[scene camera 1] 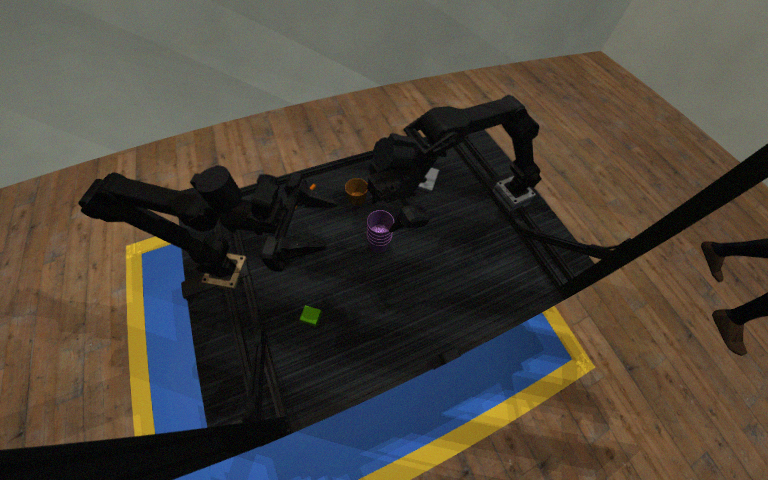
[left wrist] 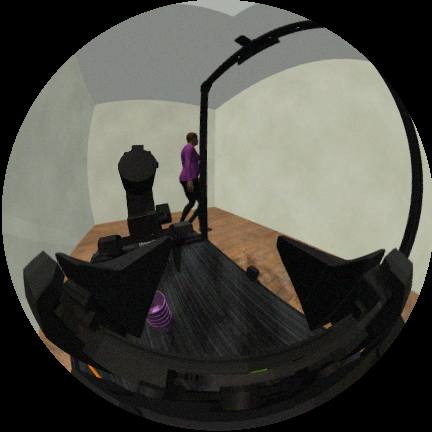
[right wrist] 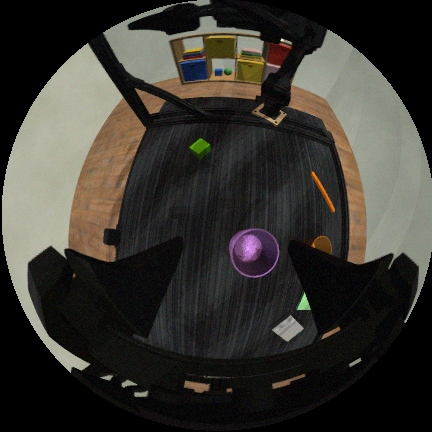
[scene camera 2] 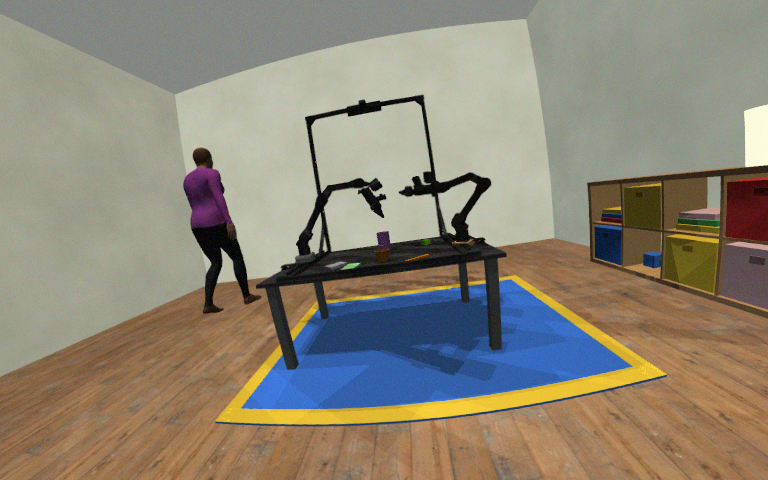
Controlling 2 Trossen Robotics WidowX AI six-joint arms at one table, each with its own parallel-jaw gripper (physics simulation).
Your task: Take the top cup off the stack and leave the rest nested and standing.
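Places are measured from the left arm's base along level axes (x back, y right, z up), in metres.
Pixels of known places: left gripper, between the fingertips: (scene camera 1: 331, 224) (left wrist: 224, 241) (scene camera 2: 402, 192); right gripper, between the fingertips: (scene camera 1: 381, 217) (right wrist: 237, 244) (scene camera 2: 383, 217); left arm's base, origin of its link: (scene camera 1: 223, 268) (right wrist: 269, 111) (scene camera 2: 463, 240); right arm's base, origin of its link: (scene camera 1: 516, 188) (scene camera 2: 304, 254).
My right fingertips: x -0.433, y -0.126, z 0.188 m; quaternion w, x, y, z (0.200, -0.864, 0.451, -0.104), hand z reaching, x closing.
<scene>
For each thing: its middle in the pictures, then the offset to it from my right fingertips.
- orange cup, middle of its body: (right wrist: 313, 248) (scene camera 1: 355, 193) (scene camera 2: 383, 255) dx +0.106, dy -0.205, dz -0.186 m
- orange stick, middle of its body: (right wrist: 322, 191) (scene camera 2: 417, 258) dx +0.286, dy -0.169, dz -0.212 m
- green block, middle of its body: (scene camera 1: 311, 316) (right wrist: 199, 148) dx +0.153, dy +0.212, dz -0.203 m
- white box, middle of its body: (scene camera 1: 425, 178) (right wrist: 287, 327) (scene camera 2: 335, 265) dx -0.125, dy -0.336, dz -0.209 m
- light green flat piece, middle of its body: (right wrist: 314, 298) (scene camera 2: 350, 267) dx -0.004, dy -0.346, dz -0.212 m
A stack of nested purple cups (scene camera 1: 380, 232) (scene camera 2: 383, 240) (left wrist: 160, 312) (right wrist: 268, 260) stands upright on the table, mouth up, with several rims showing. My right gripper (scene camera 2: 381, 215) (right wrist: 237, 244) is open and empty, pointing down above the stack. In the right wrist view the stack shows between the fingers, nearer the finger on the picture's right. In scene camera 1 the right gripper's fingers are partly hidden and close beside the stack's top in the picture. My left gripper (scene camera 1: 329, 225) (left wrist: 224, 241) is open and empty, held level above the table, away from the stack.
An orange cup (scene camera 1: 356, 190) (scene camera 2: 382, 256) stands near the stack. An orange stick (scene camera 2: 416, 257) (right wrist: 323, 192), a green block (scene camera 1: 310, 315) (right wrist: 200, 148), a white box (scene camera 1: 429, 178) (right wrist: 288, 328) and a light green flat piece (scene camera 2: 350, 266) (right wrist: 304, 302) lie on the table. A person (scene camera 2: 206, 209) stands beyond it.
</scene>
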